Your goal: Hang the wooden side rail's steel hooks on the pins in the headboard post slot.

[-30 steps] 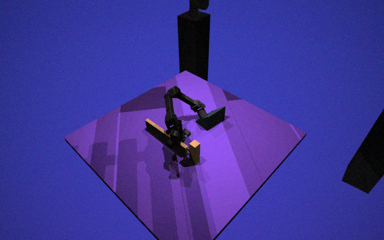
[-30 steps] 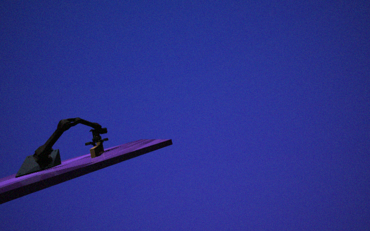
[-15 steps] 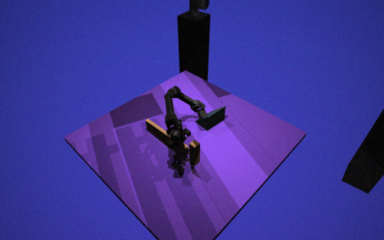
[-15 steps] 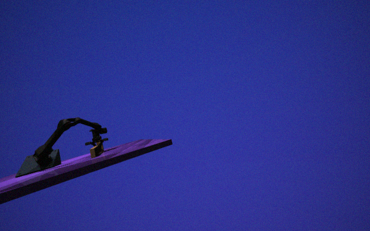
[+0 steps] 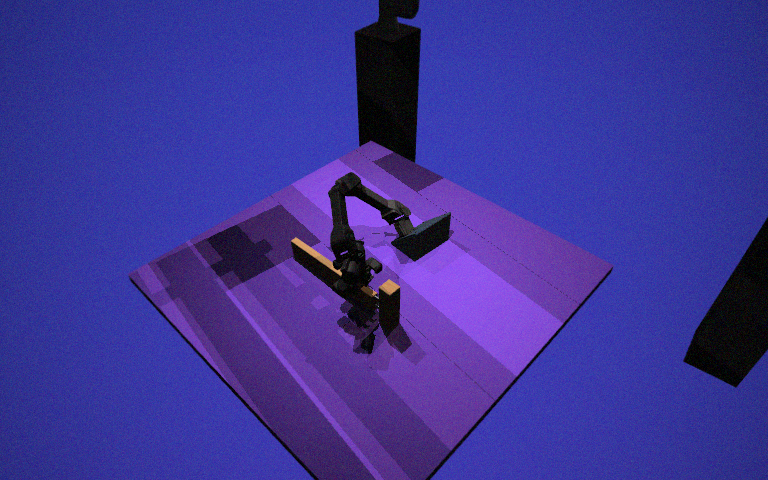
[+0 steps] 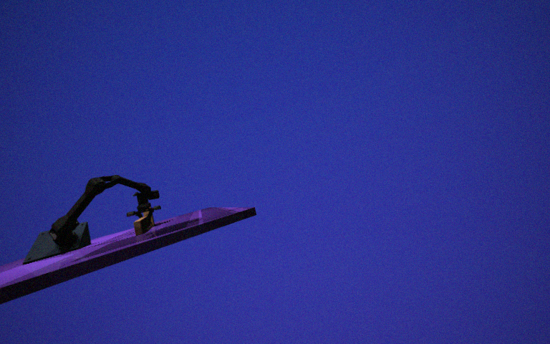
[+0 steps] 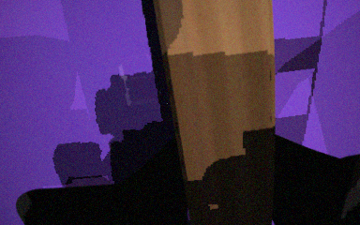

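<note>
My gripper tip is 14 cm to the right of the wooden headboard post, 4 cm below it and 1 cm short of it.
</note>
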